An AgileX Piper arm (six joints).
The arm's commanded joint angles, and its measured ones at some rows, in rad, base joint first. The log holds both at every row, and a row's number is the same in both.
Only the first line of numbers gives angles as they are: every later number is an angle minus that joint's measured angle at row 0.
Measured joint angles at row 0: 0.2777, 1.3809, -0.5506, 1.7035, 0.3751, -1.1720
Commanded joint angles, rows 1 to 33: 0.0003, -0.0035, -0.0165, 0.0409, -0.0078, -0.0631; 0.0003, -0.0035, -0.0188, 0.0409, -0.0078, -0.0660; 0.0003, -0.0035, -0.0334, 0.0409, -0.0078, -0.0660; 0.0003, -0.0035, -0.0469, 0.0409, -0.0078, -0.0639; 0.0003, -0.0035, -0.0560, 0.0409, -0.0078, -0.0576; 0.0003, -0.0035, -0.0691, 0.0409, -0.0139, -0.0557; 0.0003, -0.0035, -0.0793, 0.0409, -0.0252, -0.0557; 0.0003, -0.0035, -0.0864, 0.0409, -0.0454, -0.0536; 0.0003, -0.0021, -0.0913, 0.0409, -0.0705, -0.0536; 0.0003, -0.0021, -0.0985, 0.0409, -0.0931, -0.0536; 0.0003, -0.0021, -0.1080, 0.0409, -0.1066, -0.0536; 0.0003, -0.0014, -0.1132, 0.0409, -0.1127, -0.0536; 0.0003, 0.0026, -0.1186, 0.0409, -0.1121, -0.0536; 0.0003, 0.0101, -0.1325, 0.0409, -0.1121, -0.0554; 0.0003, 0.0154, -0.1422, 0.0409, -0.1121, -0.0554; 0.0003, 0.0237, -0.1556, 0.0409, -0.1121, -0.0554; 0.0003, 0.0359, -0.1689, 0.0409, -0.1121, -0.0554; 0.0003, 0.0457, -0.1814, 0.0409, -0.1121, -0.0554; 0.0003, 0.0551, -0.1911, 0.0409, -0.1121, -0.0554; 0.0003, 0.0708, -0.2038, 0.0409, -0.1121, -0.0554; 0.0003, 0.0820, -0.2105, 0.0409, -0.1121, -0.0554; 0.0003, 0.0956, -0.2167, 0.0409, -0.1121, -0.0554; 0.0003, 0.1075, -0.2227, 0.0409, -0.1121, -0.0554; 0.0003, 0.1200, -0.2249, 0.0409, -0.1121, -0.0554; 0.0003, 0.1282, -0.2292, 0.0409, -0.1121, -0.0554; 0.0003, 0.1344, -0.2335, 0.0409, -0.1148, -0.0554; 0.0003, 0.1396, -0.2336, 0.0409, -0.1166, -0.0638; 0.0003, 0.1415, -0.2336, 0.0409, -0.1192, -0.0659; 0.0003, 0.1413, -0.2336, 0.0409, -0.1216, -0.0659; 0.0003, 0.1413, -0.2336, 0.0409, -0.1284, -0.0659; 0.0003, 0.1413, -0.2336, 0.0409, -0.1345, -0.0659; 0.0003, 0.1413, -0.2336, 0.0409, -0.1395, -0.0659; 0.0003, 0.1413, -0.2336, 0.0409, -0.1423, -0.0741
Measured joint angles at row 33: 0.0000, 0.1379, -0.2215, 0.0437, -0.1372, -0.0497
